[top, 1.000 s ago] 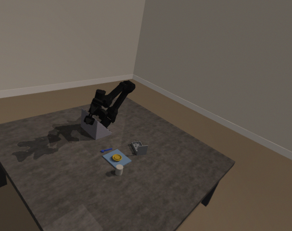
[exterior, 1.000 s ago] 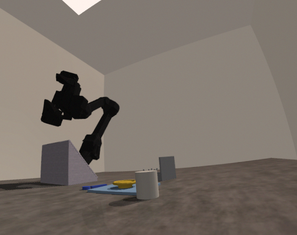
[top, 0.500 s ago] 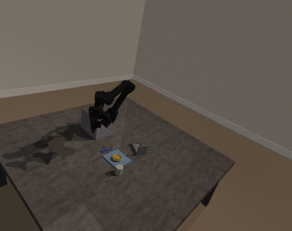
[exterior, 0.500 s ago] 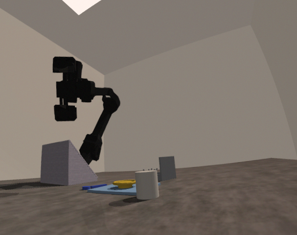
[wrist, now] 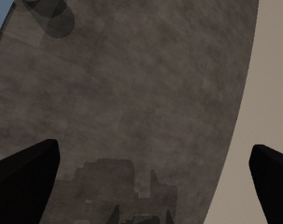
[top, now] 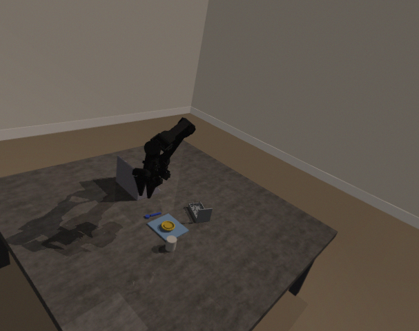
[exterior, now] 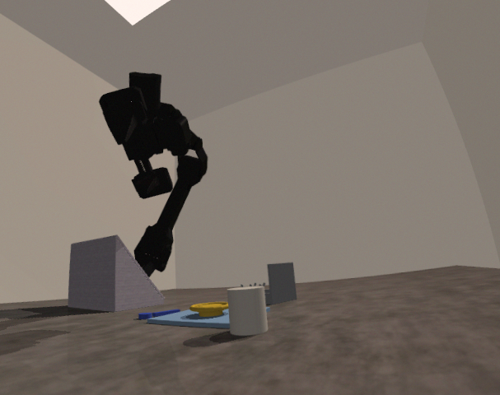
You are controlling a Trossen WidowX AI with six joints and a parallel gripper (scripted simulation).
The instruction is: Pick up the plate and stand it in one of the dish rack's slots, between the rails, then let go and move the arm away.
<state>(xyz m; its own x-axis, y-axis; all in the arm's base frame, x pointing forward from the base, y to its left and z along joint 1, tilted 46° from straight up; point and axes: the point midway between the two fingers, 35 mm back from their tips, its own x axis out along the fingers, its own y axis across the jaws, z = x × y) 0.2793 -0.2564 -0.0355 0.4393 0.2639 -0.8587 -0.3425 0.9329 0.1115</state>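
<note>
Now: the yellow plate 2 cm ahead of my gripper tip, 13 cm to the left of it and 20 cm below it. From my gripper tip the other things lie so: white cup 12 cm ahead, 7 cm to the left, 19 cm below; then light blue mat 2 cm ahead, 14 cm to the left, 21 cm below; then blue spoon 9 cm behind, 12 cm to the left, 21 cm below.
</note>
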